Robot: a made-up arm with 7 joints. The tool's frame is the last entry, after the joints.
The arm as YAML. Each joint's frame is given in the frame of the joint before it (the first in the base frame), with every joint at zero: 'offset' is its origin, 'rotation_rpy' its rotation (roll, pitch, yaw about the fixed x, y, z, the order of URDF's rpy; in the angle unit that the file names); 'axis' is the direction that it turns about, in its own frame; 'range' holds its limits. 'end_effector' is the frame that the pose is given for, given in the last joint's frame.
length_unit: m
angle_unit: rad
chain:
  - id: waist
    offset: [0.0, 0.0, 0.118]
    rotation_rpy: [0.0, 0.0, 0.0]
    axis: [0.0, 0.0, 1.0]
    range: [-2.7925, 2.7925]
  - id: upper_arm
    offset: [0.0, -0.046, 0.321]
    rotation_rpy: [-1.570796, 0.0, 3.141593]
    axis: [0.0, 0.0, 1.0]
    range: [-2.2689, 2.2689]
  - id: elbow
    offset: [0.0, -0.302, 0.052]
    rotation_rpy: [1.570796, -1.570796, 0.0]
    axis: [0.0, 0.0, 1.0]
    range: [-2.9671, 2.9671]
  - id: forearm
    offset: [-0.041, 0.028, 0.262]
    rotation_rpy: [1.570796, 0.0, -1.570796]
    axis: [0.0, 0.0, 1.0]
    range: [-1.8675, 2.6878]
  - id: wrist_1
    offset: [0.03, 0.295, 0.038]
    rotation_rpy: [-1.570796, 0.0, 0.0]
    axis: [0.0, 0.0, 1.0]
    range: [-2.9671, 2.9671]
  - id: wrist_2
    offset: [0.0, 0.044, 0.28]
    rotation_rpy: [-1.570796, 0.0, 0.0]
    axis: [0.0, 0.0, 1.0]
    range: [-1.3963, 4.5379]
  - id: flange
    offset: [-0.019, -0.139, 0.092]
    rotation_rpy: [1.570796, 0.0, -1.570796]
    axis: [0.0, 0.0, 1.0]
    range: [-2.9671, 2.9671]
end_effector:
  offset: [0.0, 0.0, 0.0]
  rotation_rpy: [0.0, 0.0, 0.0]
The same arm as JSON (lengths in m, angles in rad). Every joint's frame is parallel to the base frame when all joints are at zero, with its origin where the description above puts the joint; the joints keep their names.
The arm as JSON. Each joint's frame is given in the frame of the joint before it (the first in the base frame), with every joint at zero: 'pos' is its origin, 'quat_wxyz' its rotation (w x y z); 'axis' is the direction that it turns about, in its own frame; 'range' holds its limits. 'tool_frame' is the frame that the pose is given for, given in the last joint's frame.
{"length_unit": "m", "angle_unit": "rad", "joints": [
  {"joint": "waist", "pos": [0.0, 0.0, 0.118], "quat_wxyz": [1.0, 0.0, 0.0, 0.0], "axis": "+z", "range": [-2.7925, 2.7925]},
  {"joint": "upper_arm", "pos": [0.0, -0.046, 0.321], "quat_wxyz": [1.0, 0.0, 0.0, 0.0], "axis": "-y", "range": [-2.2689, 2.2689]},
  {"joint": "elbow", "pos": [0.0, -0.052, 0.302], "quat_wxyz": [1.0, 0.0, 0.0, 0.0], "axis": "+z", "range": [-2.9671, 2.9671]},
  {"joint": "forearm", "pos": [0.028, 0.041, 0.262], "quat_wxyz": [1.0, 0.0, 0.0, 0.0], "axis": "+y", "range": [-1.8675, 2.6878]},
  {"joint": "wrist_1", "pos": [-0.03, 0.038, 0.295], "quat_wxyz": [1.0, 0.0, 0.0, 0.0], "axis": "+z", "range": [-2.9671, 2.9671]},
  {"joint": "wrist_2", "pos": [0.0, -0.044, 0.28], "quat_wxyz": [1.0, 0.0, 0.0, 0.0], "axis": "-y", "range": [-1.3963, 4.5379]},
  {"joint": "flange", "pos": [0.019, -0.092, 0.139], "quat_wxyz": [1.0, 0.0, 0.0, 0.0], "axis": "+x", "range": [-2.9671, 2.9671]}
], "tool_frame": {"pos": [0.0, 0.0, 0.0], "quat_wxyz": [0.0, 0.707107, 0.0, 0.707107]}}

